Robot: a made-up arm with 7 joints.
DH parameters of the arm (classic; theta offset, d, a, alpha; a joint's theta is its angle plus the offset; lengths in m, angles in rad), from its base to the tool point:
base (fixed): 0 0 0 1.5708
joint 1: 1.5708 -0.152 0 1.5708
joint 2: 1.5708 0 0 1.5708
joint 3: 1.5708 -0.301 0 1.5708
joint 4: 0 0 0 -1.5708
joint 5: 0 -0.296 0 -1.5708
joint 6: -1.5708 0 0 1.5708
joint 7: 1.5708 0 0 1.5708
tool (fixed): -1.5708 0 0 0
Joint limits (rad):
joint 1: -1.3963..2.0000
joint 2: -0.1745..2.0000
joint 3: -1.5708..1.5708
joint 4: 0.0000..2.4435
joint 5: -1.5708..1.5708
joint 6: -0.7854..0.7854
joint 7: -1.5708..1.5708
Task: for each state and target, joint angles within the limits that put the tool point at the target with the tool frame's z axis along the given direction. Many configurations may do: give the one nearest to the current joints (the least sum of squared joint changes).
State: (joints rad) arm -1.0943 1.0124 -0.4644 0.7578 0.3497 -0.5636 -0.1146
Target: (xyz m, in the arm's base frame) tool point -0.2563 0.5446 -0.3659 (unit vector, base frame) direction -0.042 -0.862 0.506
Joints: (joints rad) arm -0.7212 0.7493 -0.2963 0.1743 0.5233 -0.3455 -0.3830
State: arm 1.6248 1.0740 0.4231 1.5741 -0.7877 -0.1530 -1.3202
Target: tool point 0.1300 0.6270 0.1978 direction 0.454 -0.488 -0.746
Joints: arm 1.3812 1.1718 0.4334 0.9515 -0.7036 -0.0059 -0.5428
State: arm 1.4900 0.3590 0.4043 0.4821 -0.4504 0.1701 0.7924
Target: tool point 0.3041 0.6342 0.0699 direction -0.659 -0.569 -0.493
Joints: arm 1.4364 0.8304 0.7842 0.5527 -0.3283 -0.0427 0.4714
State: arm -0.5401 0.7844 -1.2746 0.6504 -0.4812 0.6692 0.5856
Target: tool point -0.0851 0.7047 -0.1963 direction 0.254 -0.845 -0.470
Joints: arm -0.5109 1.3170 -1.2581 0.2411 -0.4855 0.7550 0.6483
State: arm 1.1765 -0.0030 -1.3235 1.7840 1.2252 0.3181 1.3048
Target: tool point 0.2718 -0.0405 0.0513 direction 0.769 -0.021 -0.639
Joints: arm 0.8967 -0.0714 -0.7069 1.9421 1.5708 0.0634 1.1514
